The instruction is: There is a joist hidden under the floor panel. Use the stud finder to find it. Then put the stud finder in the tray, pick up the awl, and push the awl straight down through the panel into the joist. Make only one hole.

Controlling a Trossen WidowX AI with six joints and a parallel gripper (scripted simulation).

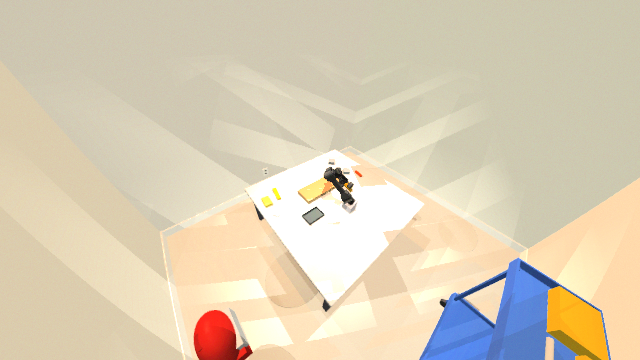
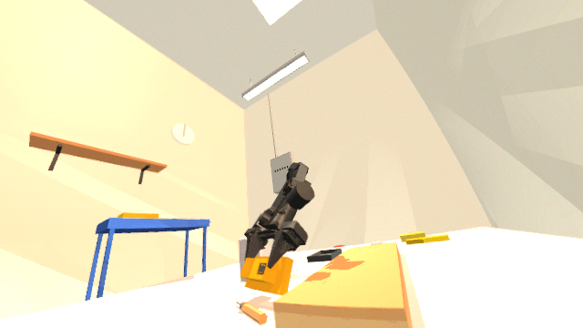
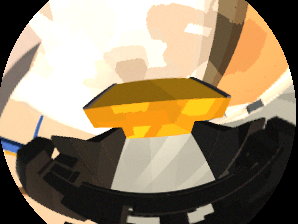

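The orange stud finder is 2 cm ahead of my gripper tip and 1 cm below it. From my gripper tip the other things lie so: awl: 7 cm below, 3 cm to the right, 1 cm behind; then dark tray: 51 cm to the left, 6 cm below, 3 cm behind.
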